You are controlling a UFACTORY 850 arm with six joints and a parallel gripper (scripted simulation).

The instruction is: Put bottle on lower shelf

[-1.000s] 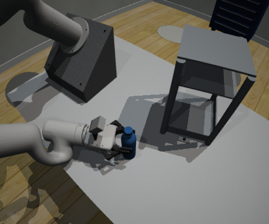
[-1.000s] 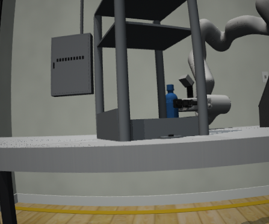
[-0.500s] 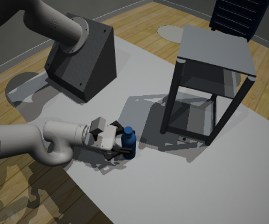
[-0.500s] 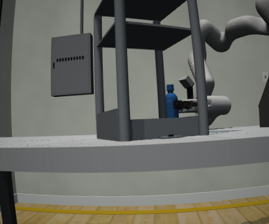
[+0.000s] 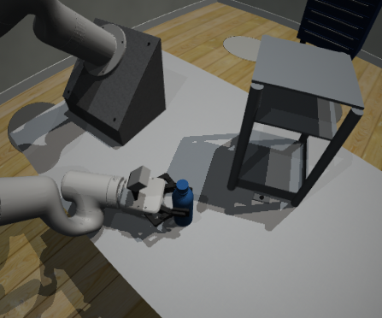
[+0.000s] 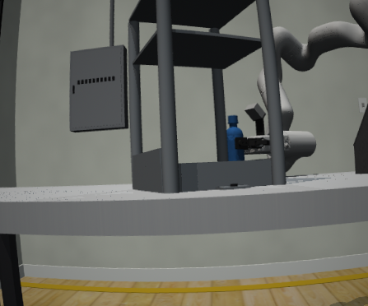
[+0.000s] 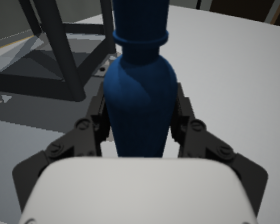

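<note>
The bottle is 2 cm above my hand. Round my hand: shelving unit (6 cm ahead, 32 cm to the left, 9 cm above).
</note>
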